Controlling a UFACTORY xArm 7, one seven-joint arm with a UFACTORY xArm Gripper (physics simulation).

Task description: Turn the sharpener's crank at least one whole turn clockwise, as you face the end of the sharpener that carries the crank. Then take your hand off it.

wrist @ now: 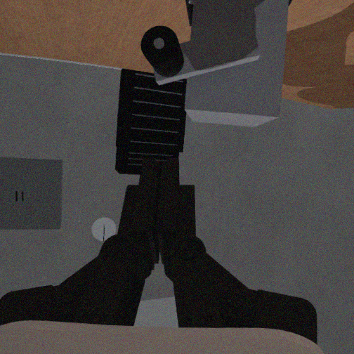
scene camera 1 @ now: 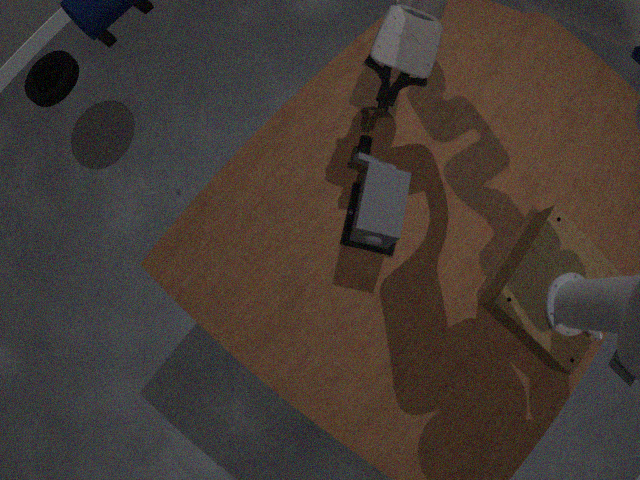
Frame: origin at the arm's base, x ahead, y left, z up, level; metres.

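Seen in the pictures: gripper, between the fingertips: [scene camera 1: 382, 107]; arm's base, origin of its link: [scene camera 1: 569, 304].
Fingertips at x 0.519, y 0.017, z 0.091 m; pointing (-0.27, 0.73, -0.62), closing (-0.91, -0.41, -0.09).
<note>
Offsets run from my fingertips to a thing's top centre. "spot": to the spot under its first point. Level surfaces: height alone.
The sharpener @(spot: dx -0.101, dy +0.105, dz -0.045 m) [scene camera 1: 385, 198] [wrist: 270, 65] is a grey block on a black base, standing on the brown table top. Its crank has a black round knob @(dx -0.010, dy +0.045, dz -0.063 m) [scene camera 1: 364, 144] [wrist: 160, 45], beside the body's upper-left corner in the scene view and at the upper middle in the wrist view. My gripper [scene camera 1: 382, 105] [wrist: 163, 178] is shut and empty. In the scene view its fingertips are above the knob in the picture, with a visible gap. In the wrist view the knob overlaps the far end of the dark ribbed fingertips. Part of the sharpener is cut off by the wrist view's top edge.
The brown table top @(dz -0.173 m) [scene camera 1: 248, 222] carries the wooden block [scene camera 1: 532, 320] under the arm's base at the right. A blue object [scene camera 1: 95, 15] and a black disc [scene camera 1: 51, 78] are beyond the table at the upper left. Arm shadows cross the table.
</note>
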